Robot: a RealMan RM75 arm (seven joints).
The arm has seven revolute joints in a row. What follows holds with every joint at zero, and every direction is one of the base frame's. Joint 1 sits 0.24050 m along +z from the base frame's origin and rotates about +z. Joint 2 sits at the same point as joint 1 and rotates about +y. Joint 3 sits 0.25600 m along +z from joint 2 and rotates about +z. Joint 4 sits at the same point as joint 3 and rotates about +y. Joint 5 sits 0.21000 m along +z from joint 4 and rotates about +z. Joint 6 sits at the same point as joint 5 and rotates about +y. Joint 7 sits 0.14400 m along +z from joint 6 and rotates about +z. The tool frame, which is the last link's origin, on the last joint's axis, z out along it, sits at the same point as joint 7; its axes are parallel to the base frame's.
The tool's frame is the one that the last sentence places.
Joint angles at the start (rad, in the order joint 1, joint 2, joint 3, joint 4, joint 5, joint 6, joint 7): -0.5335 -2.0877 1.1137 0.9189 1.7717 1.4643 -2.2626
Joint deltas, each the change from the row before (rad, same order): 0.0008 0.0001 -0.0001 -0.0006 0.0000 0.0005 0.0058; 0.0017 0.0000 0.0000 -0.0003 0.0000 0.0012 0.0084; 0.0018 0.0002 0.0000 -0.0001 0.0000 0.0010 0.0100; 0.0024 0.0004 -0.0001 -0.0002 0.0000 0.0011 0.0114; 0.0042 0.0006 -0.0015 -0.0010 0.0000 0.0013 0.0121; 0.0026 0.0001 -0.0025 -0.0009 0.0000 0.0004 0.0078; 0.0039 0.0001 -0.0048 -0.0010 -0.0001 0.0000 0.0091; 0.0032 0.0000 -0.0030 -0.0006 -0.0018 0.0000 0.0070; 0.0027 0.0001 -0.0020 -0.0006 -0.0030 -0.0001 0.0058; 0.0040 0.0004 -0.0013 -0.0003 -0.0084 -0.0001 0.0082; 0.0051 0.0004 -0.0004 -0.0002 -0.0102 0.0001 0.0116; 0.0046 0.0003 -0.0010 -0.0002 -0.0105 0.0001 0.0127
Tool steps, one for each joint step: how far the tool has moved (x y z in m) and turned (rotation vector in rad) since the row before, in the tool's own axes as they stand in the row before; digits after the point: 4 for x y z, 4 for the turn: -0.0004 -0.0002 -0.0002 0.0000 -0.0002 0.0045; -0.0007 -0.0002 -0.0003 -0.0002 -0.0005 0.0066; -0.0006 -0.0002 -0.0004 0.0001 -0.0003 0.0084; -0.0008 -0.0003 -0.0006 0.0005 -0.0002 0.0092; -0.0014 -0.0008 -0.0012 0.0016 0.0012 0.0073; -0.0007 -0.0006 -0.0009 0.0015 0.0024 0.0041; -0.0008 -0.0010 -0.0015 0.0029 0.0051 0.0037; -0.0006 -0.0006 -0.0011 0.0011 0.0047 0.0028; -0.0004 -0.0004 -0.0008 0.0001 0.0047 0.0021; -0.0001 -0.0001 -0.0011 -0.0022 0.0087 0.0034; -0.0004 0.0000 -0.0012 -0.0030 0.0095 0.0060; -0.0001 0.0001 -0.0012 -0.0032 0.0103 0.0074
